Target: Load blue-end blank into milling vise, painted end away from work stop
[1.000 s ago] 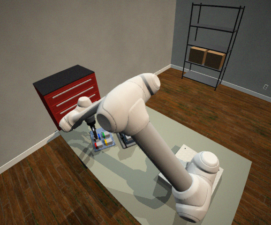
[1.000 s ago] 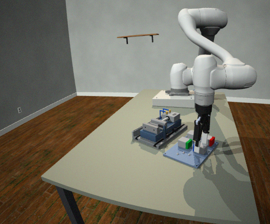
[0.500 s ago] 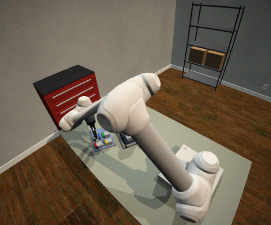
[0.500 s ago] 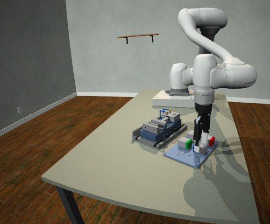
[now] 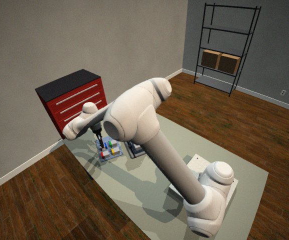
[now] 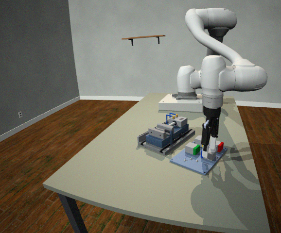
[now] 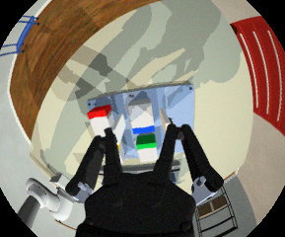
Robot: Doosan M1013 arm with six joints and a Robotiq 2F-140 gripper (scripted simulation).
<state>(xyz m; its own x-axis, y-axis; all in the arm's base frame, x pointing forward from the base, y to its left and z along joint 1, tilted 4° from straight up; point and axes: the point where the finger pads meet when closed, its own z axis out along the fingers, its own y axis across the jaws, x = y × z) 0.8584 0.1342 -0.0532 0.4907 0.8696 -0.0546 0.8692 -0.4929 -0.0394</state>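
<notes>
Now: hand 3 cm above the blue-ended blank. Round my hand: green-ended blank (4 cm behind, 8 cm to the right, 3 cm below); then infeed plate (2 cm behind, 4 cm to the right, 6 cm below); then red-ended blank (8 cm behind, 5 cm to the left, 3 cm below).
</notes>
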